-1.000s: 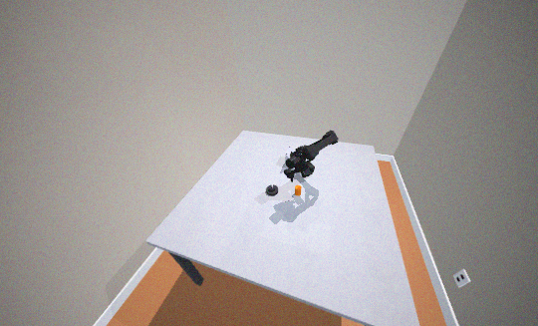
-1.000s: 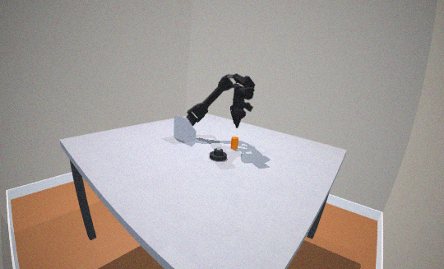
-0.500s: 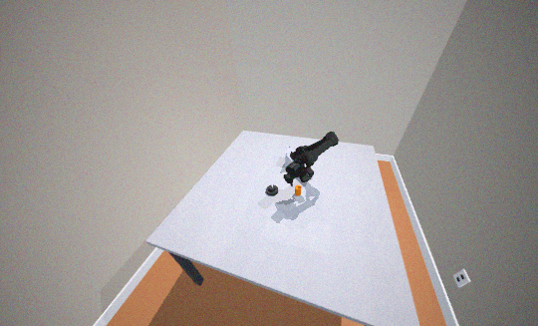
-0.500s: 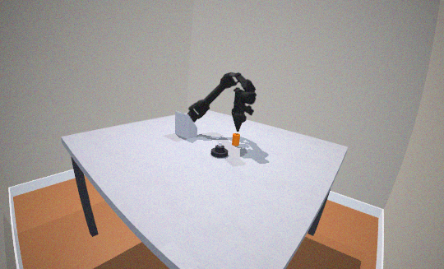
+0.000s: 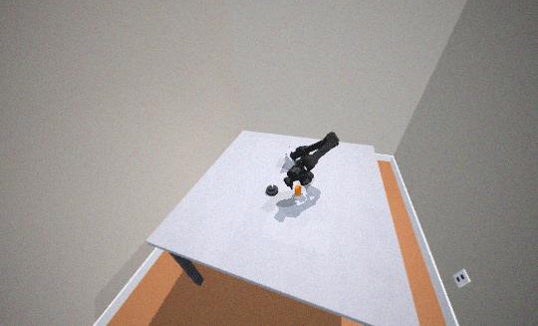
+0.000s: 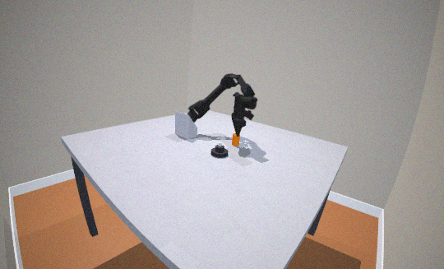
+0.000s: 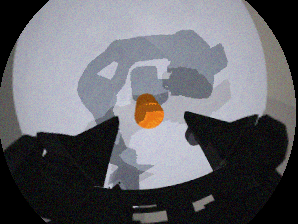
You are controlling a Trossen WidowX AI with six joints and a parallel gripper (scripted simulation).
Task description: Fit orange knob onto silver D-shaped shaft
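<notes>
Right now the orange knob is 2 cm below my gripper tip. The rest, counted from my gripper tip: round pedestal 17 cm to the right, 3 cm below, 1 cm ahead.
</notes>
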